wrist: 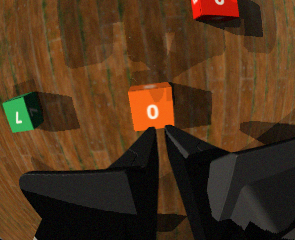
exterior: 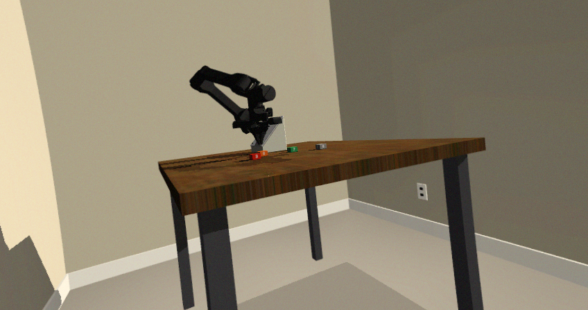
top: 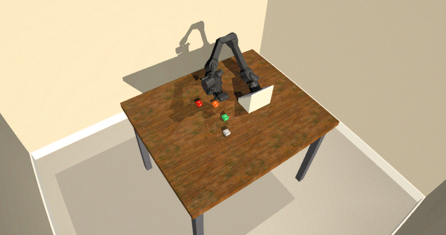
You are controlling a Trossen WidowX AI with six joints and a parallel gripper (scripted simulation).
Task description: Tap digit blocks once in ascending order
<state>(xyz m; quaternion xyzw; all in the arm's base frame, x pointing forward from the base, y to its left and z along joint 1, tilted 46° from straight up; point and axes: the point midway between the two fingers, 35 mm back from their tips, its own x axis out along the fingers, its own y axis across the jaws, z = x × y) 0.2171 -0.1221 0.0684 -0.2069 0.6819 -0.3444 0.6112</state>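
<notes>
The orange block is 30 mm below my gripper tip and 10 mm ahead of it. From my gripper tip the other things lie so: white block: 220 mm to the left, 110 mm ahead, 30 mm below; green block: 120 mm to the left, 40 mm ahead, 30 mm below; red block: 80 mm ahead, 70 mm to the right, 30 mm below.
</notes>
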